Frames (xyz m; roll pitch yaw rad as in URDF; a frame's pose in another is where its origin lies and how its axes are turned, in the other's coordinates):
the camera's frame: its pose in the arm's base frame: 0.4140 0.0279 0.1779 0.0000 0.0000 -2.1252
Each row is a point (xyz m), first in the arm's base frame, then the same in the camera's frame.
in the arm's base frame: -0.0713 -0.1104 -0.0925
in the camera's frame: 0.3731 -0.3398 -0.2704
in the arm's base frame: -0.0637 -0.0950 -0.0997
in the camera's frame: 0.3560 -0.3414 -0.2776
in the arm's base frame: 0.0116 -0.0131 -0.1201
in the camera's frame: 0.2467 -0.3205 -0.2980
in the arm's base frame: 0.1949 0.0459 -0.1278
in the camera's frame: 0.1000 -0.1958 -0.3057
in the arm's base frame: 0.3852 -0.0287 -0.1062
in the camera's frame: 0.0633 0.0053 -0.2841
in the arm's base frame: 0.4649 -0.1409 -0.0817
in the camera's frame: 0.1167 0.1321 -0.2596
